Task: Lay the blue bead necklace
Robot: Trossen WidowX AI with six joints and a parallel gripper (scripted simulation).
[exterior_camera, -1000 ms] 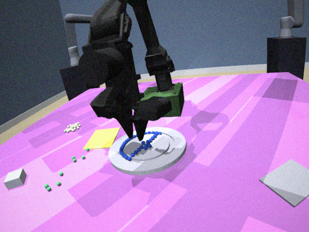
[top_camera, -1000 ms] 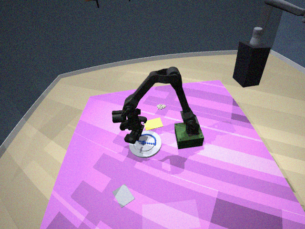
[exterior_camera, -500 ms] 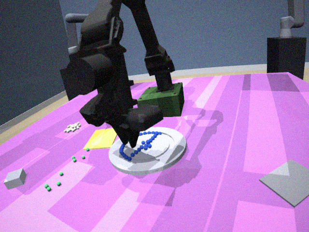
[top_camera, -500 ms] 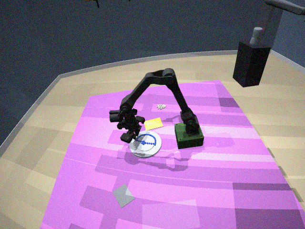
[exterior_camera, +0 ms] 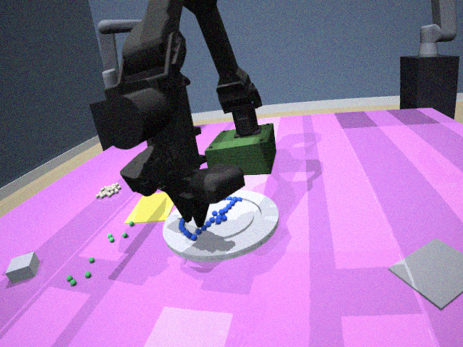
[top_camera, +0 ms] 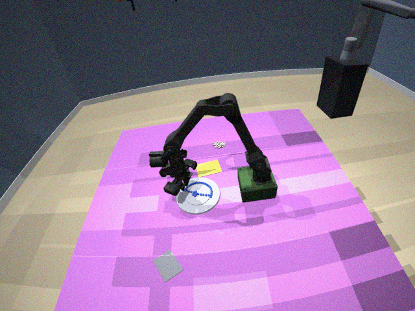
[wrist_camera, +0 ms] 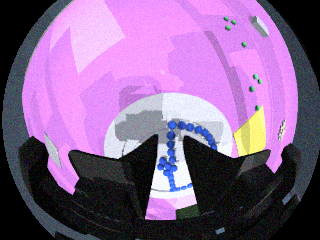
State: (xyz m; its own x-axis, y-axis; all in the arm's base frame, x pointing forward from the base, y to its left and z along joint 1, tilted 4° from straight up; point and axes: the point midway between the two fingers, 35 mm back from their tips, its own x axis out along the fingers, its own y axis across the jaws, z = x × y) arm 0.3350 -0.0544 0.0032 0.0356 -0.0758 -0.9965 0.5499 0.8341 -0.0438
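Now: the round white bead board 5 cm behind my gripper tip, 3 cm below it and 2 cm to the left of it. The rest, counted from my gripper tip: yellow sheet (13 cm to the right, 12 cm behind, 3 cm below); grey tile (33 cm to the left, 9 cm ahead, 3 cm below); cube (30 cm to the right, 10 cm ahead, 2 cm below).
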